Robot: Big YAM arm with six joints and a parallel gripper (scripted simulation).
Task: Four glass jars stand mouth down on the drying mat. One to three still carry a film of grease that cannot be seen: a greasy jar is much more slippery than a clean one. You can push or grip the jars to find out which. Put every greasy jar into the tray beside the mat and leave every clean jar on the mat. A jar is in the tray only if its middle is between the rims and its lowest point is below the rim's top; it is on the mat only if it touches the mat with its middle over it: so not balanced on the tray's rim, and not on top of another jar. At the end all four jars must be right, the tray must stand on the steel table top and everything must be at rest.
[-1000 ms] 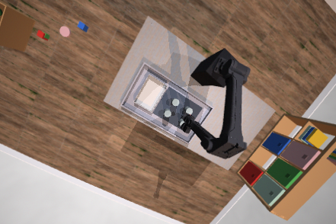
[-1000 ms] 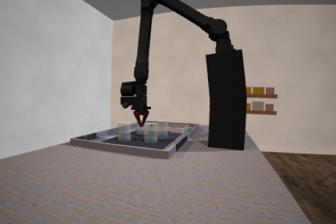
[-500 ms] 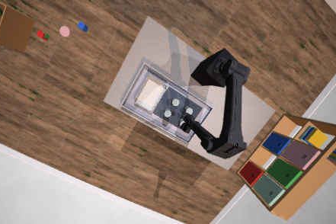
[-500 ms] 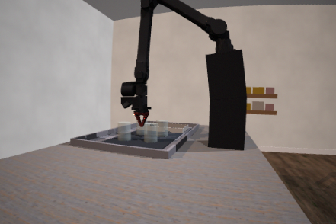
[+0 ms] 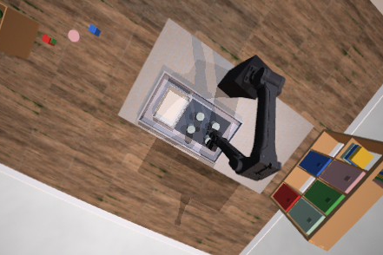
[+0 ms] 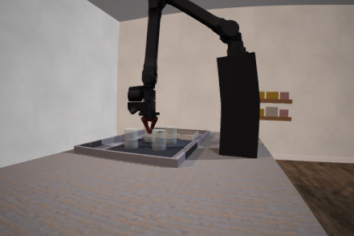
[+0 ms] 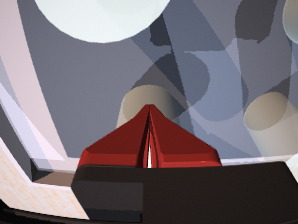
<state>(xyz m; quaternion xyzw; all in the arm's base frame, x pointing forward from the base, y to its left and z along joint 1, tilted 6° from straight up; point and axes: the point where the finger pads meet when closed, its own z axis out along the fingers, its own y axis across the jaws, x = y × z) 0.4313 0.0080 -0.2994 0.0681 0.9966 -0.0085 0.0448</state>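
Right now my hand is 80 mm to the left of the dark drying mat and 80 mm above it. Round my hand: pale tray 50 mm behind, 390 mm to the right, 70 mm below.
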